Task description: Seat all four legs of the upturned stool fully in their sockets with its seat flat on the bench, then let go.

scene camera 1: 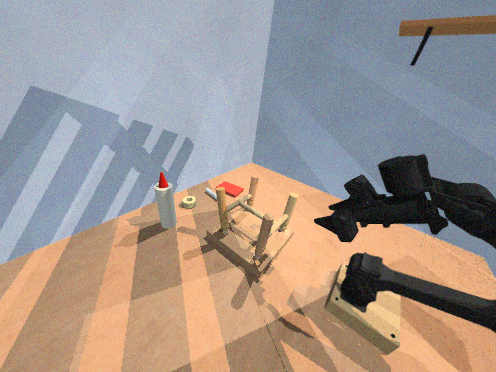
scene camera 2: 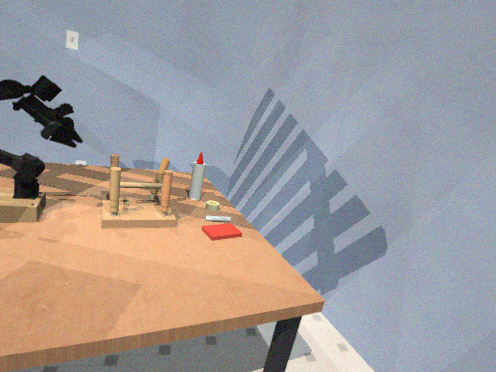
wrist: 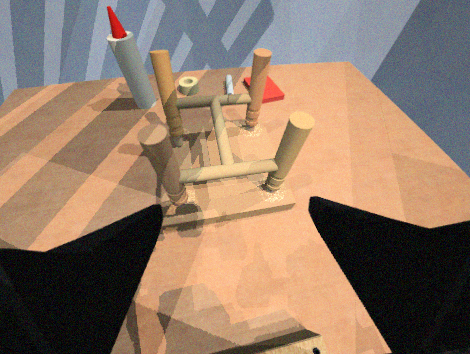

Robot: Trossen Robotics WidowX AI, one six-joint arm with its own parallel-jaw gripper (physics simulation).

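Places are measured from the arm's base along level axes (x up, y back, z right), in centimetres.
Where they show: gripper, fingertip midpoint: [scene camera 1: 322,213] [scene camera 2: 79,144] [wrist: 236,207]; arm's base, link origin: [scene camera 1: 354,295] [scene camera 2: 25,195].
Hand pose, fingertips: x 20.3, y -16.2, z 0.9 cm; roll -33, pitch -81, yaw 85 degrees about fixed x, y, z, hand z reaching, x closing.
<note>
Things, the pixels of their centre, and the offset from my fingertips. Level surfaces: height alone.
- bench, surface height: dx -25.8 cm
- tape roll, body centre: [wrist: 189,85] [scene camera 2: 212,205] [scene camera 1: 189,202] dy -56.0, dx -24.2, dz -2.3 cm
- pale rod, body centre: [wrist: 229,86] [scene camera 2: 217,218] [scene camera 1: 212,194] dy -53.7, dx -24.7, dz +10.9 cm
- red block, body centre: [wrist: 263,88] [scene camera 2: 221,231] [scene camera 1: 229,189] dy -51.2, dx -25.0, dz +22.0 cm
The stool's seat [scene camera 1: 231,254] [scene camera 2: 137,223] [wrist: 235,213] lies upturned and looks flat on the bench [scene camera 1: 165,310] [scene camera 2: 200,280] [wrist: 390,225]. Its four legs point upward, joined by crossbars [scene camera 1: 252,210] [scene camera 2: 140,185] [wrist: 221,132]. The leg nearest the glue bottle [scene camera 1: 222,210] [scene camera 2: 161,176] [wrist: 166,90] leans in scene camera 2. Ring marks show low on several legs; socket depth cannot be told. My gripper [scene camera 1: 324,214] [scene camera 2: 78,143] [wrist: 236,207] is open and empty, apart from the stool, raised above the bench on the arm-base side.
A glue bottle [scene camera 1: 166,207] [scene camera 2: 197,181] [wrist: 134,72] with red tip, a tape roll [scene camera 1: 189,205] [scene camera 2: 212,208] [wrist: 188,90], a pale rod [scene camera 1: 211,193] [scene camera 2: 218,219] [wrist: 229,85] and a red block [scene camera 1: 230,189] [scene camera 2: 222,231] [wrist: 267,91] are beyond the stool.
</note>
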